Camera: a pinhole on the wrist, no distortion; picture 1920 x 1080 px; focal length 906.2 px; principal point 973.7 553.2 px. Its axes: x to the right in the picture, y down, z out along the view. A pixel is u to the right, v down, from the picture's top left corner.
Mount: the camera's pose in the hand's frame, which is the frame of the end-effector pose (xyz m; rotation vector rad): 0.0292 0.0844 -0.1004 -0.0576 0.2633 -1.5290
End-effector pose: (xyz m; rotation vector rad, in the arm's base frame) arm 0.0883 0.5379 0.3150 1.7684 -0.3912 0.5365
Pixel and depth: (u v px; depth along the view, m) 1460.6 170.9 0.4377
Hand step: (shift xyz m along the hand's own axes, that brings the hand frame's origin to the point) -0.0570 -0.2127 0.3300
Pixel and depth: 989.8 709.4 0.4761
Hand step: 0.2075 0.0194 0.3440
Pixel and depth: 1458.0 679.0 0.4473
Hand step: 0.1865 -0.2063 0.2892
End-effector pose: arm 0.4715 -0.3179 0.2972 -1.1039 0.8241 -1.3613
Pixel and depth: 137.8 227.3 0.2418
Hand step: -0.0106 0.2707 0.1815
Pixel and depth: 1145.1 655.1 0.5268
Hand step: 0.1973 -0.0784 0.3856
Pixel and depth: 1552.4 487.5 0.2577
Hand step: 0.0671 -0.1122 0.1314
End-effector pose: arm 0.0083 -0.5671 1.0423 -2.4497 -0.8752 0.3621
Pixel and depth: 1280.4 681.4 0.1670
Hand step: 0.0877 0.0083 0.0494
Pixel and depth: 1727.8 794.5 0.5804
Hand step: 0.3091 -0.4606 0.3672
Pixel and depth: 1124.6 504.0 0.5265
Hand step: 0.1111 -0.0706 0.4045
